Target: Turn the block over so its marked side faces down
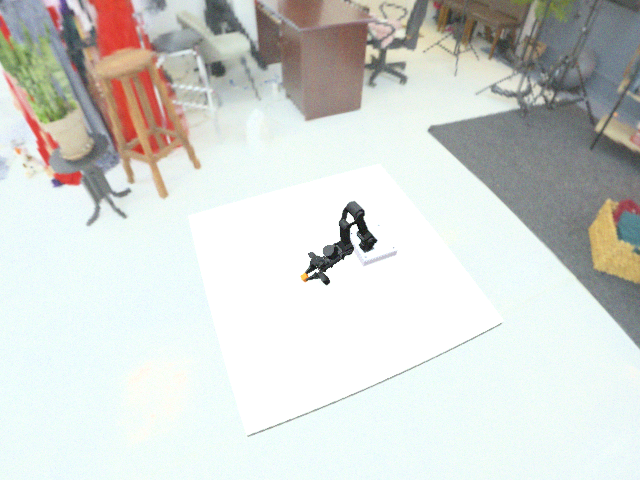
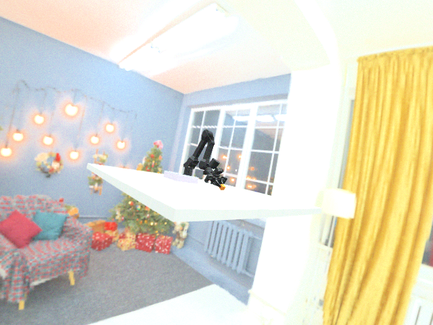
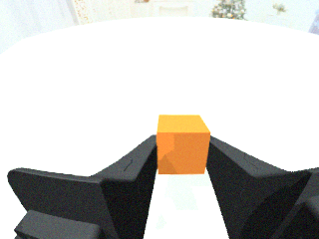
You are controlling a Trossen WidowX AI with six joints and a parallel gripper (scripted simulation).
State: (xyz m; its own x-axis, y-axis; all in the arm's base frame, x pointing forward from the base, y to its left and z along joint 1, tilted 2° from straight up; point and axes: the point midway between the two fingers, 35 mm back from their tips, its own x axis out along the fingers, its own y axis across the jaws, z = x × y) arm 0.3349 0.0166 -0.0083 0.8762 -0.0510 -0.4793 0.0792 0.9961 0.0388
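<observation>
Right now my gripper tip is 1 cm above the block.
</observation>
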